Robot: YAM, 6 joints.
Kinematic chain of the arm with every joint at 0, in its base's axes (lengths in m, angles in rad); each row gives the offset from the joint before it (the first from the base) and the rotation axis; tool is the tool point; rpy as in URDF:
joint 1: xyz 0 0 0.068 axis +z
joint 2: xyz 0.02 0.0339 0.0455 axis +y
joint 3: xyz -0.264 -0.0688 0 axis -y
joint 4: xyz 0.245 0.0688 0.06 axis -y
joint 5: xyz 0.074 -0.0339 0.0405 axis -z
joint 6: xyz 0.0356 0 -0.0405 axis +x
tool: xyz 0 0 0 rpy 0 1.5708 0
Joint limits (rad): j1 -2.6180..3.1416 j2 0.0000..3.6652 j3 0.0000..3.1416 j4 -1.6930..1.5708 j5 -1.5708..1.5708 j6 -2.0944..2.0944
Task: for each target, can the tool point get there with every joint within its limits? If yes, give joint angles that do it. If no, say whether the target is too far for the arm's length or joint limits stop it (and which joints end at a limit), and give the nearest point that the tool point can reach.
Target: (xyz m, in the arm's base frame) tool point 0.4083 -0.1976 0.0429
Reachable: yes | joints -0.3831 2.4629 1.2332 0.9489 1.0365 -0.3274
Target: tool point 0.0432 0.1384 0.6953
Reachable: yes | joints 1.0723 1.7637 2.6851 0.9543 -0.9144 -1.2878
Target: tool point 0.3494 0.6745 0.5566
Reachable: no: too far | nearest point 0.2561 0.4945 0.4351 | short by 0.236 m
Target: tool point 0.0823 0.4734 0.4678
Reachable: yes | joints 1.4691 2.5693 2.8653 1.0303 1.2566 0.0766
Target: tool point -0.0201 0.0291 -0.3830
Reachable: no: joint limits stop it (at a limit: joint 2) | nearest point -0.0375 0.0542 -0.3308 | short by 0.060 m
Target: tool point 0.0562 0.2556 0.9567
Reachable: no: too far | nearest point 0.0413 0.1880 0.7151 | short by 0.251 m
